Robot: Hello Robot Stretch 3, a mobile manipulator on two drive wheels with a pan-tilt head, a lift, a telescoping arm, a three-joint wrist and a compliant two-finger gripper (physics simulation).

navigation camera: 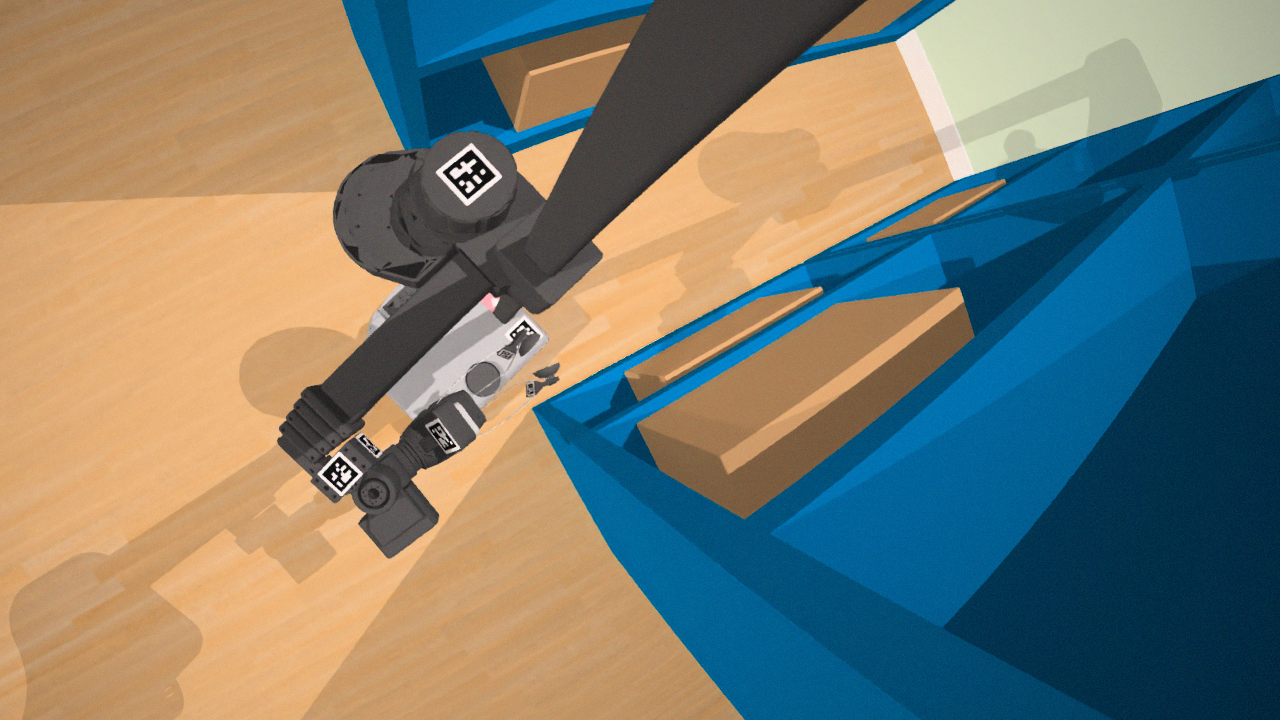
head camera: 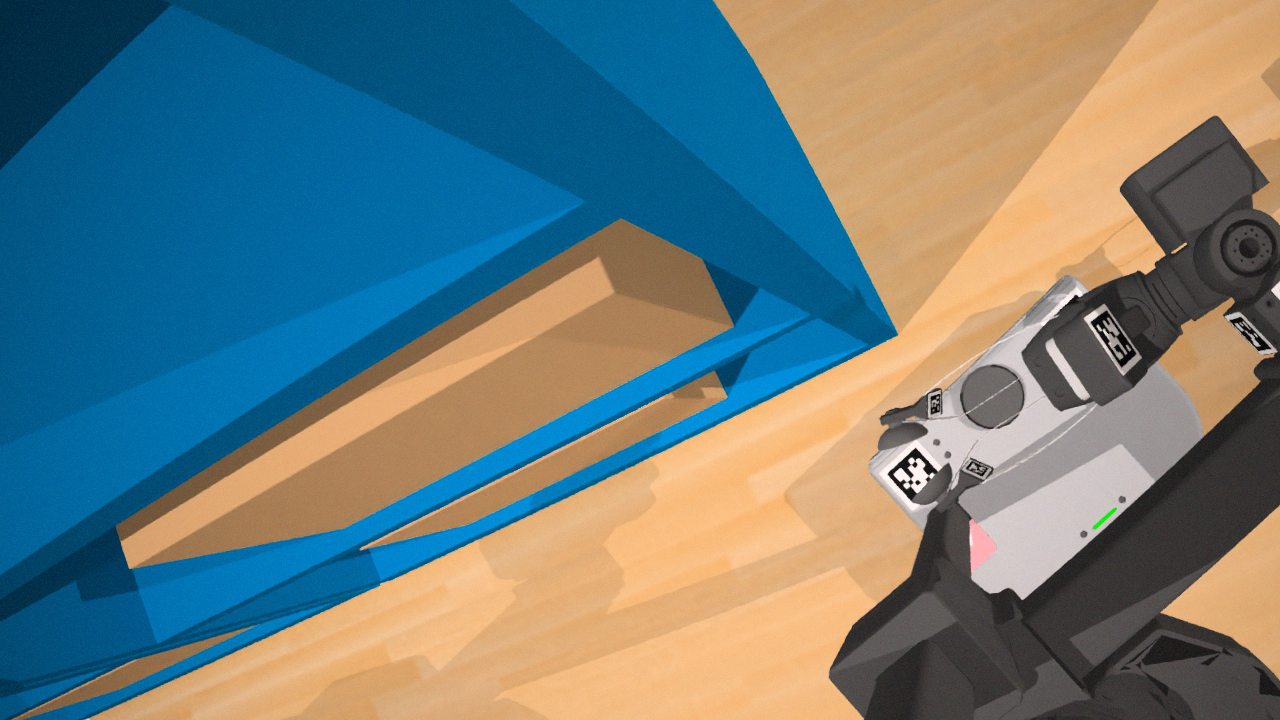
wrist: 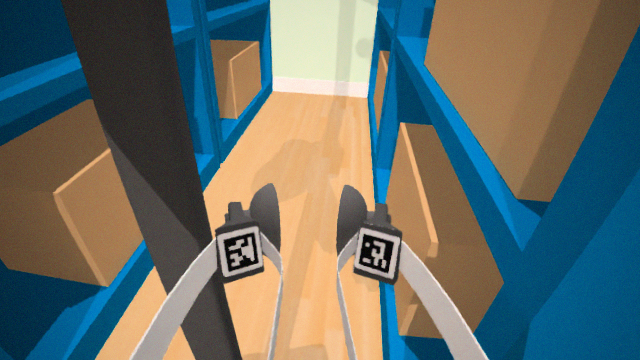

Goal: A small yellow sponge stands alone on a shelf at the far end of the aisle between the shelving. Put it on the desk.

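Pixels of known places: gripper, fingertip midpoint: (navigation camera: 548,349) (head camera: 897,473); robot's base, link origin: (navigation camera: 480,374) (head camera: 990,398).
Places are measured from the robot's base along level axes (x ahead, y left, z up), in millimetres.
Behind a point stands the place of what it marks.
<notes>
The yellow sponge and the desk do not show in any view. My gripper (head camera: 916,462) @[z 562, x 19, y 100 mm] (navigation camera: 537,356) @[z 562, x 19, y 100 mm] (wrist: 308,209) @[z 562, x 19, y 100 mm] is open, with a gap between its two dark fingertips and no object in it. In the head and navigation views it is folded over my light grey base (head camera: 1092,483) @[z 159, x -150, y -17 mm] (navigation camera: 438,358) @[z 159, x -95, y -37 mm], near the front corner of the blue shelving (head camera: 268,223) @[z 991, x 260, y 169 mm] (navigation camera: 644,537) @[z 738, x 229, y 6 mm] (wrist: 595,280). In the wrist view it faces down the aisle (wrist: 300,115) between two rows of shelving.
Cardboard boxes (head camera: 537,376) @[z 714, x 227, y 217 mm] (navigation camera: 805,402) @[z 803, x 237, y 234 mm] (wrist: 520,100) stand on the near shelving. The opposite shelving (navigation camera: 384,53) @[z 553, x -460, y 220 mm] (wrist: 45,75) also holds boxes, one of them a brown box (wrist: 85,225). A pale green wall (navigation camera: 1118,89) @[z 653, x 599, y 1845 mm] (wrist: 320,45) closes the aisle. My dark mast (navigation camera: 689,116) @[z 1117, x -57, y 116 mm] (wrist: 135,125) covers part of the view.
</notes>
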